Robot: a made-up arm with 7 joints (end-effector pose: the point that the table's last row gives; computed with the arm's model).
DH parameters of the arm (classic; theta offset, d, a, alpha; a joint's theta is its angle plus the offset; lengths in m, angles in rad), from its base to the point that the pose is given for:
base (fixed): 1.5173 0 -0.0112 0
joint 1: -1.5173 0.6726 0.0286 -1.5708
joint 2: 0 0.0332 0.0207 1.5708
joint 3: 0 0.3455 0.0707 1.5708
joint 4: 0 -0.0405 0.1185 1.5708
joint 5: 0 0.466 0.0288 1.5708
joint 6: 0 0.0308 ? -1.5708
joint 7: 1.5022 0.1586 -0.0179 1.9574
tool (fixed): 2.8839 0.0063 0 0
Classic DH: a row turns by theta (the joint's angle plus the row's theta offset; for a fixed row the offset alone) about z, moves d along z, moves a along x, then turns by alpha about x.
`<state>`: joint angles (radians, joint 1 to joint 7).
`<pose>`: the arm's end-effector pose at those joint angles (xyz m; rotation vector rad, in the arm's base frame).
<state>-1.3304 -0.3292 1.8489 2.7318 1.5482 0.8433 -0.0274</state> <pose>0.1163 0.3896 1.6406 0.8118 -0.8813 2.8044</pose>
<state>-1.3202 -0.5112 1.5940 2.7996 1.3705 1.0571 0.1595</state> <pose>0.0414 0.5509 1.5509 0.4403 -0.4004 2.6973</pose>
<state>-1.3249 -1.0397 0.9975 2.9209 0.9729 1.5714 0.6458</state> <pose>0.0210 0.8638 1.1246 -0.2482 0.1683 1.7620</pose>
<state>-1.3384 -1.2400 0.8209 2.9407 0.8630 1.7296 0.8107</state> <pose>0.0526 0.9013 0.9671 -0.4230 0.1098 1.4140</pose>
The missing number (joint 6, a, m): 0.1521
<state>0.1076 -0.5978 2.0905 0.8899 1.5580 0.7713 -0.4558</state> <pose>-0.3489 0.5933 0.5186 -0.4078 -1.6071 -2.5749</pose>
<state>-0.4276 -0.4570 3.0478 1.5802 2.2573 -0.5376 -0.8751</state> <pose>-0.4699 0.4830 0.7477 0.9114 0.7799 2.5920</pose>
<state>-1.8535 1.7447 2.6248 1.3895 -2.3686 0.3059 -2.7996</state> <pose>0.1721 -0.4677 1.2811 1.6607 -2.5391 0.7251</pose>
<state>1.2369 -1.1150 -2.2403 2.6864 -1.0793 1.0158 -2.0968</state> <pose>-0.1017 -0.9387 0.9754 0.2233 1.9858 1.1070</pose>
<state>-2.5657 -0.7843 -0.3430 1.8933 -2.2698 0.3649 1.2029</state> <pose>-0.1699 -0.0130 1.5866 -0.8206 1.5924 -2.0919</pose>
